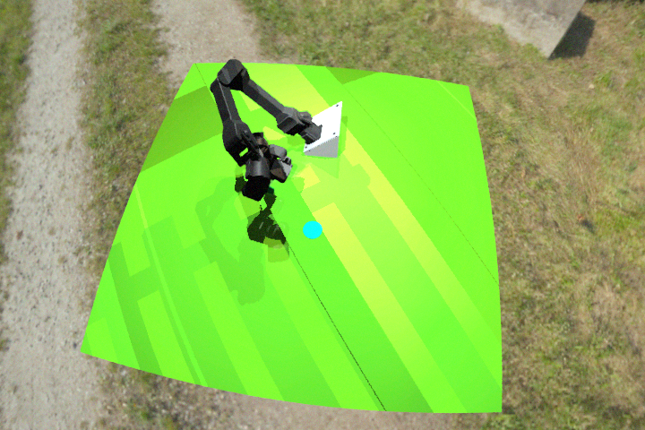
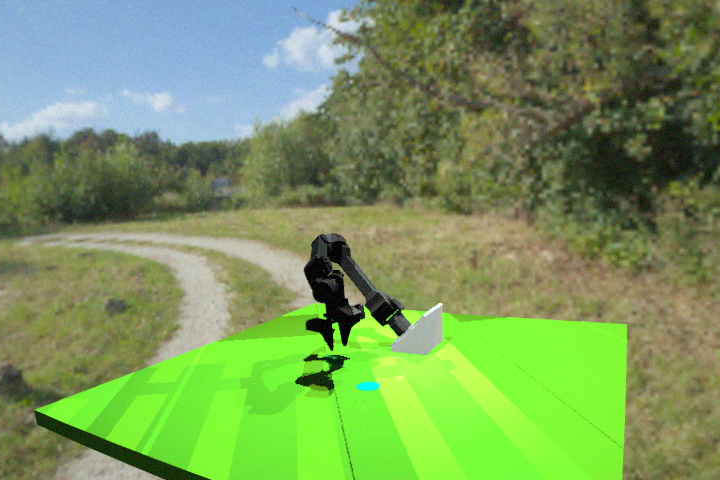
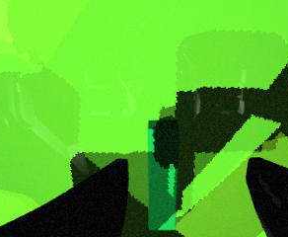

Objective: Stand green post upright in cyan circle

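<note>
The green post is 2 cm behind my gripper tip, 3 cm to the right of it and 4 cm below it. The rest, counted from my gripper tip: cyan circle (11 cm ahead, 15 cm to the left, 5 cm below).
</note>
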